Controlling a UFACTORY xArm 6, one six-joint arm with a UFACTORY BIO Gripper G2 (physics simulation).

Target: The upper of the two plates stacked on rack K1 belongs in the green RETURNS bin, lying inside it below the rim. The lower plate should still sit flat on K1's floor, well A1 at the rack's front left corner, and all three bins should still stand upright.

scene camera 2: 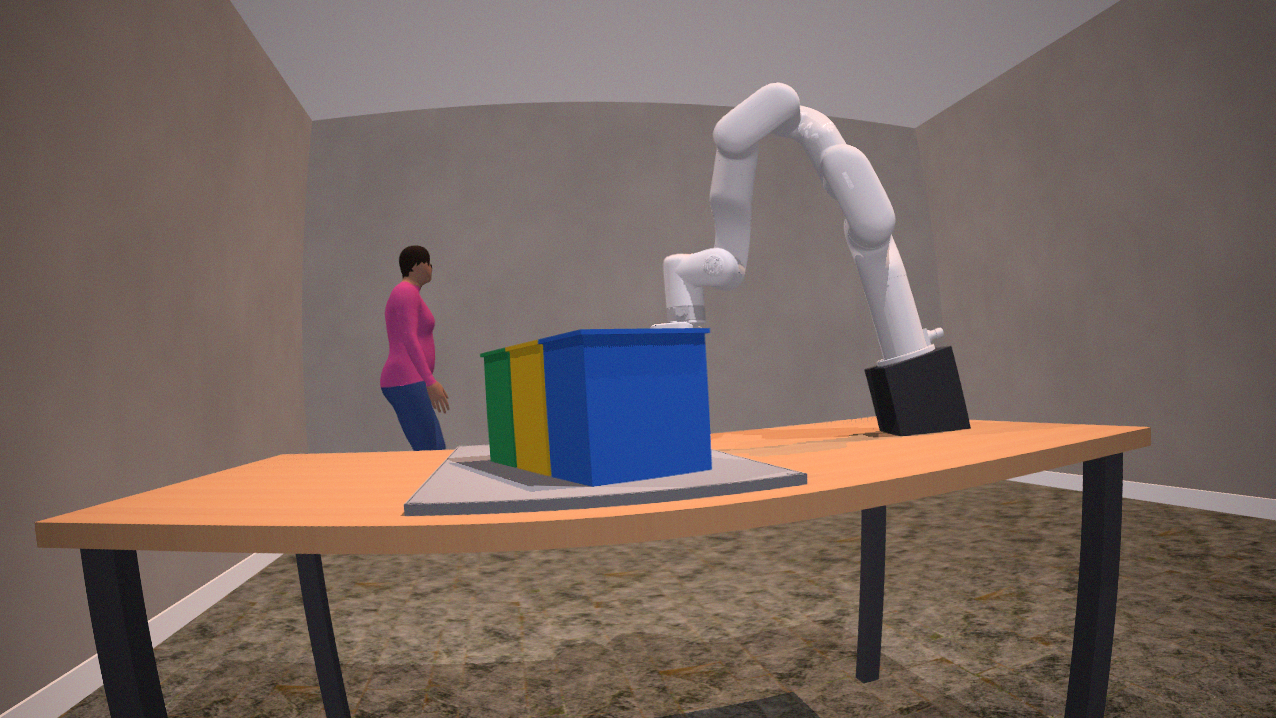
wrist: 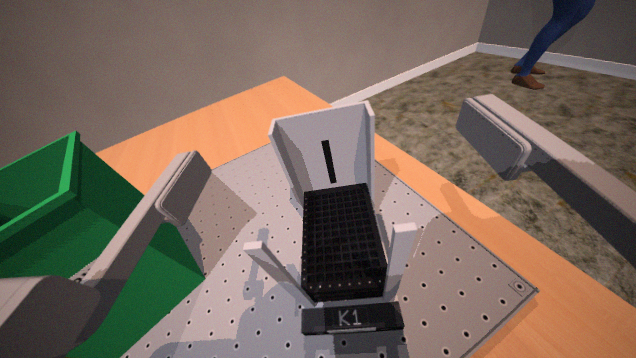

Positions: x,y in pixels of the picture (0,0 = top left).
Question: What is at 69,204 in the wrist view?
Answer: A green returns bin.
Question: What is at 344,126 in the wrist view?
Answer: A rack back wall.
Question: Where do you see a green returns bin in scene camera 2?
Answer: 497,369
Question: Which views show the blue bin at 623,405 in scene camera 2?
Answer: Scene camera 2 only.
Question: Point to a yellow bin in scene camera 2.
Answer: At 526,360
